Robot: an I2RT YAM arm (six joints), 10 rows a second.
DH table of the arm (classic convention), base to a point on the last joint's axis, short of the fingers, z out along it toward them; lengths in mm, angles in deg. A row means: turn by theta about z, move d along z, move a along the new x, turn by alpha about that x. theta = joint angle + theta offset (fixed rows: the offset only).
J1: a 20; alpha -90; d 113.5; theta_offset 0
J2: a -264; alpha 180; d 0; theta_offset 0
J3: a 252.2; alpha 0; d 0; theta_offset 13.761
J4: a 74; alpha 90; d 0; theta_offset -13.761
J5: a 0; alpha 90; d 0; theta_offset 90
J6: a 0; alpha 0; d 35.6; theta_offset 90
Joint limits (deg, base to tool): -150..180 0..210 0..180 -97..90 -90..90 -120..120
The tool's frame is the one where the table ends.
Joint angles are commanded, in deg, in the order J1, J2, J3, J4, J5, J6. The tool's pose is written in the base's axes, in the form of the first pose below.
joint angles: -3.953 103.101 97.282 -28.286 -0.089 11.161
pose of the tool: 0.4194 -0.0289 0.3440 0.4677 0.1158 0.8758 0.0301
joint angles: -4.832 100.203 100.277 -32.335 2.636 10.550
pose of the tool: 0.4027 -0.0357 0.3752 0.4831 0.1282 0.8661 0.0040
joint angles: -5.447 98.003 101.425 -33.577 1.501 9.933
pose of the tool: 0.3906 -0.0382 0.3944 0.4988 0.1224 0.8580 0.0082
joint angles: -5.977 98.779 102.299 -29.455 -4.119 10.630
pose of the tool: 0.3977 -0.0391 0.4014 0.5284 0.1035 0.8411 0.0520
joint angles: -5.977 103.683 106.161 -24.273 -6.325 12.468
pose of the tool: 0.4242 -0.0405 0.3999 0.5563 0.1020 0.8210 0.0773
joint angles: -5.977 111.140 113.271 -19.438 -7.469 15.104
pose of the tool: 0.4601 -0.0435 0.3963 0.5854 0.1091 0.7972 0.0993
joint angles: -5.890 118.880 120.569 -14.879 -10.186 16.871
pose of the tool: 0.4948 -0.0447 0.3870 0.6093 0.1000 0.7761 0.1285
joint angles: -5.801 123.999 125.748 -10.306 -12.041 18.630
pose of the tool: 0.5163 -0.0450 0.3836 0.6358 0.0926 0.7511 0.1515
